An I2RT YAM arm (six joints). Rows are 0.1 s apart.
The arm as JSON. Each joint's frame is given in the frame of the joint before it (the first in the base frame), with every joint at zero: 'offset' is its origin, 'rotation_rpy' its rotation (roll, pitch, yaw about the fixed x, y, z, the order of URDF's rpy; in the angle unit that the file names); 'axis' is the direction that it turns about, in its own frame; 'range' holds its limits. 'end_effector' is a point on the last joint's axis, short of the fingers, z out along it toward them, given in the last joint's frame.
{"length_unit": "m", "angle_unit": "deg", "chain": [
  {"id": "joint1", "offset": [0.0, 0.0, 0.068], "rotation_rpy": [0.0, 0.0, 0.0], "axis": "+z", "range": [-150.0, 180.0]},
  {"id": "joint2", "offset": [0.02, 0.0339, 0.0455], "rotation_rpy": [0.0, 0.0, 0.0], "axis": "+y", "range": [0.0, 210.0]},
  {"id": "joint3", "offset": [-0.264, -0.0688, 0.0], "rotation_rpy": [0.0, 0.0, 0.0], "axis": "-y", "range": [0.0, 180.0]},
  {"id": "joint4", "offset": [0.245, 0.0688, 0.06], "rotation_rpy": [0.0, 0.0, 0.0], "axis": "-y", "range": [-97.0, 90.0]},
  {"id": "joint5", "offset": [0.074, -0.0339, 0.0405], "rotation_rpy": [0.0, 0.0, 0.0], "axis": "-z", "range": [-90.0, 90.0]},
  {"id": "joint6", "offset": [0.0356, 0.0, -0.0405], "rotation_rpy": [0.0, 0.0, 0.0], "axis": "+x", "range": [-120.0, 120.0]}
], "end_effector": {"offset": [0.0, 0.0, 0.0], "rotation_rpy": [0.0, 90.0, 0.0]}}
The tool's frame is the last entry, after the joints.
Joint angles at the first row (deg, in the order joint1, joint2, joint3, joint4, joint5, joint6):
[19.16 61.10 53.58 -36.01 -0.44 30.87]
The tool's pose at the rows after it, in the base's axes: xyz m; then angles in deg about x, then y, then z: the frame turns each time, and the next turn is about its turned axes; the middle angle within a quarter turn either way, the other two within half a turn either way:
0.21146, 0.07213, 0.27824, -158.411, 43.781, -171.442
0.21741, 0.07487, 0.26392, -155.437, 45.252, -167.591
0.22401, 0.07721, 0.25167, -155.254, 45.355, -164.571
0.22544, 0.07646, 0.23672, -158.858, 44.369, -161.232
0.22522, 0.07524, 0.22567, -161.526, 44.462, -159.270
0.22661, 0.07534, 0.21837, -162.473, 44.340, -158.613
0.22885, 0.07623, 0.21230, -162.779, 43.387, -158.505
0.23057, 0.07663, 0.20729, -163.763, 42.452, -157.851
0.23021, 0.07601, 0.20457, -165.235, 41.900, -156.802
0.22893, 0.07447, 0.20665, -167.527, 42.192, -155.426
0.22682, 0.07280, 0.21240, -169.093, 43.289, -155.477
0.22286, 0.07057, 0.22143, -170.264, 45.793, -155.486
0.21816, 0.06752, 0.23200, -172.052, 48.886, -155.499
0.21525, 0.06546, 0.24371, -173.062, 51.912, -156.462
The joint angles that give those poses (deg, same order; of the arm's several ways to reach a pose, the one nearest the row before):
[18.54 60.54 48.70 -30.37 -1.82 36.67]
[18.54 61.46 45.14 -23.56 -2.96 42.71]
[18.57 63.45 43.32 -19.59 -3.00 45.88]
[18.55 64.85 41.35 -18.33 -1.26 46.58]
[18.54 65.46 39.39 -16.53 0.48 46.67]
[18.54 66.38 38.33 -14.96 1.04 46.67]
[18.55 67.70 37.97 -14.24 0.83 46.58]
[18.54 68.85 37.84 -14.11 1.09 46.58]
[18.55 69.17 37.69 -14.59 1.87 46.67]
[18.54 68.66 37.99 -15.78 3.55 46.53]
[18.54 67.41 38.41 -16.85 5.02 45.37]
[18.59 65.09 38.54 -17.23 6.70 44.36]
[18.57 62.41 38.71 -17.53 8.84 42.67]
[18.54 60.32 39.43 -17.61 10.35 40.46]

